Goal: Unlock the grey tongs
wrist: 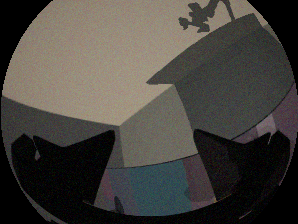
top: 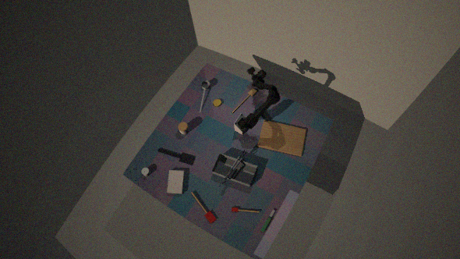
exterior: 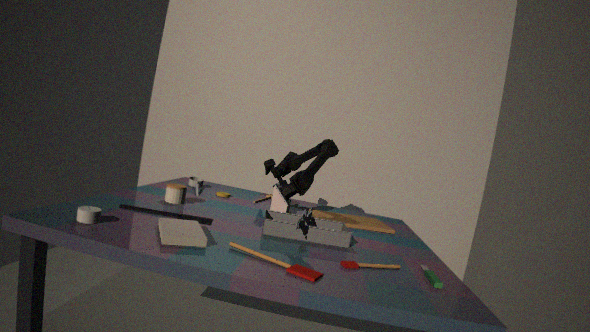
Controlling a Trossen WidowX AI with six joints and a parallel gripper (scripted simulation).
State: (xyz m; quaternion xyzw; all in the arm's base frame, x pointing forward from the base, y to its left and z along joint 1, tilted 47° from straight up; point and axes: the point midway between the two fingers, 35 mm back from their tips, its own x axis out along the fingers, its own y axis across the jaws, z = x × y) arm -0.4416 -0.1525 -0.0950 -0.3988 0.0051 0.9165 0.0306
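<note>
Now: gripper tip 790 mm short of the grey roasting tin, 360 mm to the right of it and 50 mm above it. The rest, counted from my gripper tip: cork-topped jar (750 mm ahead, 190 mm to the right, 40 mm below); then black bar (960 mm ahead, 80 mm to the right, 70 mm below); then wooden board (350 mm ahead, 510 mm to the left, 70 mm below).
</note>
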